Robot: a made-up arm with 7 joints.
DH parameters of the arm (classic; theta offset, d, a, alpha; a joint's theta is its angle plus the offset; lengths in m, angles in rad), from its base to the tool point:
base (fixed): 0 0 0 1.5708
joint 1: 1.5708 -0.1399 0 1.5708
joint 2: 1.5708 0 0 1.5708
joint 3: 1.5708 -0.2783 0 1.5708
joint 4: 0 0 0 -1.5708
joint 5: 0 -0.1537 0 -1.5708
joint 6: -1.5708 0 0 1.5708
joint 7: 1.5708 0 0 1.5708
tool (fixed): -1.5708 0 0 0
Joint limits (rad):
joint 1: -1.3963..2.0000
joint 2: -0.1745..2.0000
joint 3: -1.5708..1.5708
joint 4: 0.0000..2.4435
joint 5: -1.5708..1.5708
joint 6: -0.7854..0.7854
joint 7: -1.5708..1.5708
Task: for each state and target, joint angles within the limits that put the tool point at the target. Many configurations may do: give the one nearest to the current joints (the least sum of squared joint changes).
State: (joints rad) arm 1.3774 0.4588 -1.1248 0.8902 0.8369 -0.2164 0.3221
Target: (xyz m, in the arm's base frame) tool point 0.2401 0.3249 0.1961
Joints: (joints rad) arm 1.9371 0.8736 -0.8337 1.2218 0.8369 -0.2164 0.3221
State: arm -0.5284 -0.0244 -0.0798 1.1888 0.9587 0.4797 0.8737
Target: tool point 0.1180 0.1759 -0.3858
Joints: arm 0.0363 0.1027 -0.0401 0.7433 0.9587 0.4797 0.8737
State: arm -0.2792 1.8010 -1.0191 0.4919 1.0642 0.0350 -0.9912
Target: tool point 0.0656 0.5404 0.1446
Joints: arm -0.3462 1.9933 -1.0044 0.1539 1.0642 0.0350 -0.9912
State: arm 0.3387 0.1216 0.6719 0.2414 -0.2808 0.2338 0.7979
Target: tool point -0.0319 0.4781 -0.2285
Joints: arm -0.3558 0.7778 1.0304 0.6797 -0.2808 0.2338 0.7979
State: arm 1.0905 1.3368 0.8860 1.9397 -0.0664 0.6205 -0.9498
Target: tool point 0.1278 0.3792 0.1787
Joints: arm 1.7999 0.7929 0.3342 1.5187 -0.0664 0.6205 -0.9498
